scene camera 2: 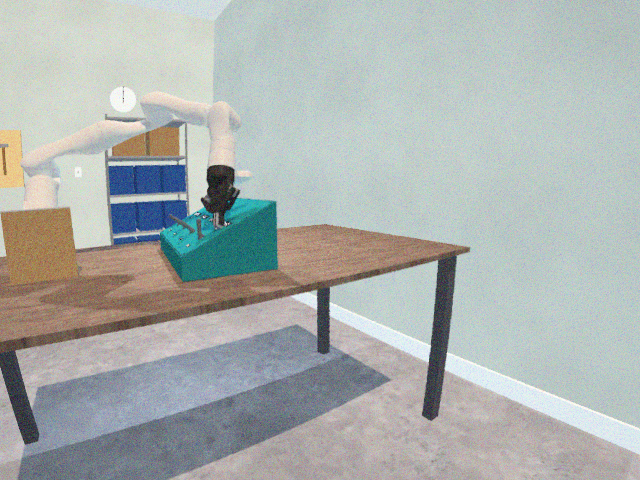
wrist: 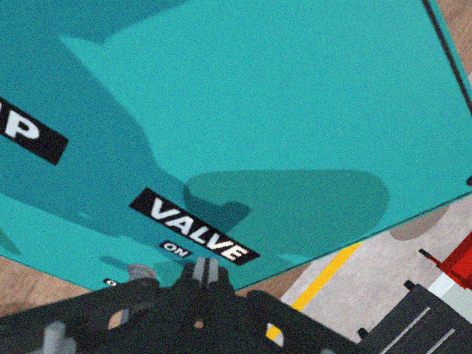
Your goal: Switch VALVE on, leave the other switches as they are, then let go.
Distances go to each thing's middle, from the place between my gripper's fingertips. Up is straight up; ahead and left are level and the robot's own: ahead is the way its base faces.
Now: hand 190 mm to the right of the teal switch box (scene camera 2: 247, 243), 70 mm short of it and 40 mm above it.
